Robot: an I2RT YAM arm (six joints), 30 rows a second.
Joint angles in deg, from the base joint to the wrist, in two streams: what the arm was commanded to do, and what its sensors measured. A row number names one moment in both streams.
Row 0, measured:
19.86, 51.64, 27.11, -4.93, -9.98, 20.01
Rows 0 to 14, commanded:
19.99, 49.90, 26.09, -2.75, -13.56, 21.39
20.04, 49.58, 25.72, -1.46, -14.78, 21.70
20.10, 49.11, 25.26, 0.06, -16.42, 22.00
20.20, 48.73, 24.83, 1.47, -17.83, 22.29
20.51, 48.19, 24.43, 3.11, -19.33, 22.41
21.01, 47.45, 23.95, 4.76, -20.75, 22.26
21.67, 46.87, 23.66, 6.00, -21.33, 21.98
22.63, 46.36, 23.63, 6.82, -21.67, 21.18
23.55, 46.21, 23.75, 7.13, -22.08, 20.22
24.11, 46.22, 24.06, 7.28, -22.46, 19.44
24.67, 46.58, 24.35, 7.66, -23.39, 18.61
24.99, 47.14, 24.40, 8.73, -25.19, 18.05
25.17, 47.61, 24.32, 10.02, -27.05, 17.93
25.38, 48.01, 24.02, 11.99, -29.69, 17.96
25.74, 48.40, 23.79, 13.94, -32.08, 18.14
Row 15, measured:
25.04, 47.64, 24.29, 7.38, -24.58, 19.70
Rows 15 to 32, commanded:
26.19, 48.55, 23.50, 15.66, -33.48, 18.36
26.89, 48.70, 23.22, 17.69, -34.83, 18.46
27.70, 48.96, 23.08, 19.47, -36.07, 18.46
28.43, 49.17, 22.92, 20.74, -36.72, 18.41
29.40, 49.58, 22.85, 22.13, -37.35, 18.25
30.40, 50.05, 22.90, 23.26, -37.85, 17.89
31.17, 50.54, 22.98, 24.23, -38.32, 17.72
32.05, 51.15, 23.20, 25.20, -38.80, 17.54
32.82, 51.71, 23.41, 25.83, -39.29, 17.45
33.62, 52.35, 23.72, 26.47, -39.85, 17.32
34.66, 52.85, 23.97, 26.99, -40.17, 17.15
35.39, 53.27, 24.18, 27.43, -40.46, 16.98
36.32, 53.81, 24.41, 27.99, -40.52, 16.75
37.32, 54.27, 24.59, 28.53, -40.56, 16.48
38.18, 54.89, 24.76, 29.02, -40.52, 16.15
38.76, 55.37, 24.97, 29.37, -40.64, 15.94
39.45, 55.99, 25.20, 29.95, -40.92, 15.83
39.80, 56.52, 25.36, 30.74, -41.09, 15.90
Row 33, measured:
38.70, 55.48, 23.73, 26.50, -39.20, 17.41
